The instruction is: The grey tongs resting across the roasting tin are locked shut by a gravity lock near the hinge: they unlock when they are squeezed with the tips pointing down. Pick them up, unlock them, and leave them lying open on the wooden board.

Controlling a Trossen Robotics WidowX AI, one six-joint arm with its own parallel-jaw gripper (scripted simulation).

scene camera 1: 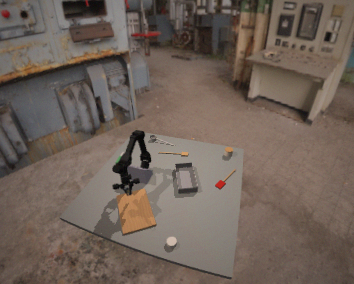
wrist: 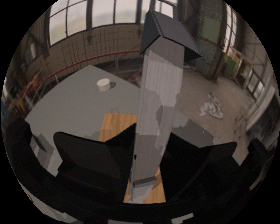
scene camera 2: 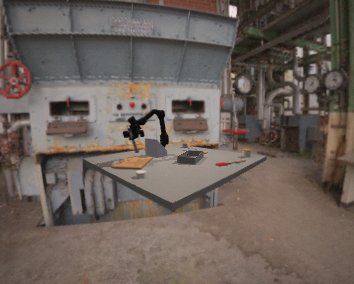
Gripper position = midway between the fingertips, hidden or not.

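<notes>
My gripper's here (wrist: 146, 127), and there's a wooden board too (wrist: 114, 123).
</notes>
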